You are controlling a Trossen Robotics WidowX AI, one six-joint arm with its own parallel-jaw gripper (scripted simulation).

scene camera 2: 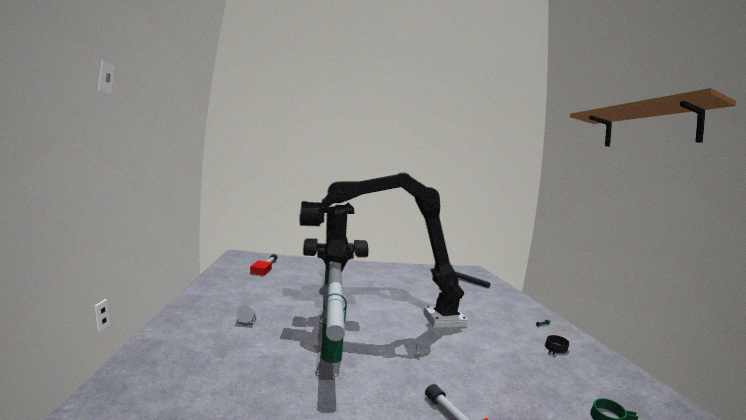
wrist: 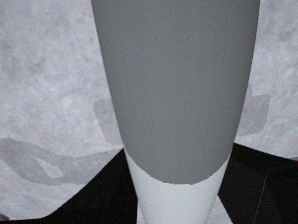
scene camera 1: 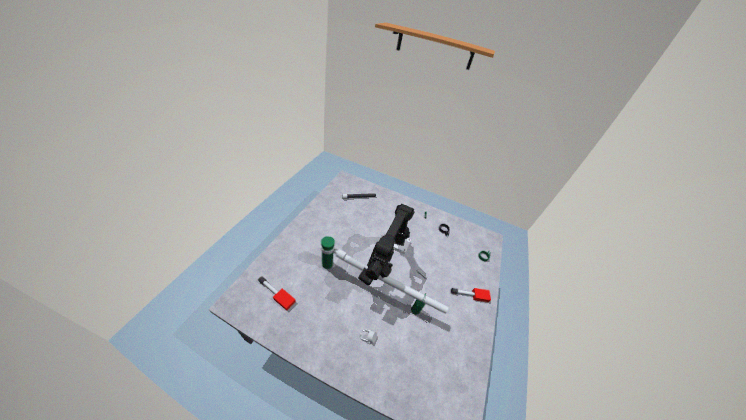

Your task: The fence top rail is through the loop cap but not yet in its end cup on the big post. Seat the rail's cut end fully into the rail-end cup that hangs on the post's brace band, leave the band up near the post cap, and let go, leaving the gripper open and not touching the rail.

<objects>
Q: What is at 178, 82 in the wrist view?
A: A top rail.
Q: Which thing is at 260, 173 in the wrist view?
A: The gripper.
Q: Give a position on a top rail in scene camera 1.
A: At 388, 280
</objects>
